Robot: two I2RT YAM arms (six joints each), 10 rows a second.
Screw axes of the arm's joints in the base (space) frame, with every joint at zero. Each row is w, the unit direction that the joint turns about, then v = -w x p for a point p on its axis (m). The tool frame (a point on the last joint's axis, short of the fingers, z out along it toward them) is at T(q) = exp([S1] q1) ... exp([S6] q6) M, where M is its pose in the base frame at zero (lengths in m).
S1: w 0 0 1 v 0 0 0
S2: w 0 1 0 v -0.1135 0 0.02
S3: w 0 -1 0 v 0.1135 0 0.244
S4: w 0 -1 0 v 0.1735 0 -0.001
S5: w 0 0 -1 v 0 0.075 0
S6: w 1 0 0 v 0 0.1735 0
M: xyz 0.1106 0 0.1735 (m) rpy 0 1.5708 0 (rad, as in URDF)
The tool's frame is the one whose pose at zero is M.
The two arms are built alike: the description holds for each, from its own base.
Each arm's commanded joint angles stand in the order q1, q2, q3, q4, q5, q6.
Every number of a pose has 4 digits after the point. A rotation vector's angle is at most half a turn.
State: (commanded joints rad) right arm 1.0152 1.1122 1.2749 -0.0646 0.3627 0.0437; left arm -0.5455 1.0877 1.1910 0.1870 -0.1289 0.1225
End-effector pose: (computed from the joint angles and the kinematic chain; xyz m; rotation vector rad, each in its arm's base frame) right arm 0.1383 0.1989 0.4596 -0.4254 1.4458 0.5893; left arm 0.2072 -0.1204 0.4635 0.3156 1.2488 -0.2806
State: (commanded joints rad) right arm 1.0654 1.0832 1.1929 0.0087 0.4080 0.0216; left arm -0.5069 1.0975 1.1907 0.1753 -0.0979 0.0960
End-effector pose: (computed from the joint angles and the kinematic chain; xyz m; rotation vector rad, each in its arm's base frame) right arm 0.1282 0.2025 0.4458 -0.4302 1.4260 0.5878; left arm 0.2146 -0.1152 0.4600 0.3077 1.2724 -0.2871
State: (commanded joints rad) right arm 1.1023 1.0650 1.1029 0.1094 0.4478 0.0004; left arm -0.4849 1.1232 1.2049 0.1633 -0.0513 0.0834
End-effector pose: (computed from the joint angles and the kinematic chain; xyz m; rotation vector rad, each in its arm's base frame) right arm 0.1219 0.2068 0.4293 -0.4228 1.4021 0.5852; left arm 0.2232 -0.1155 0.4579 0.3313 1.2906 -0.3066
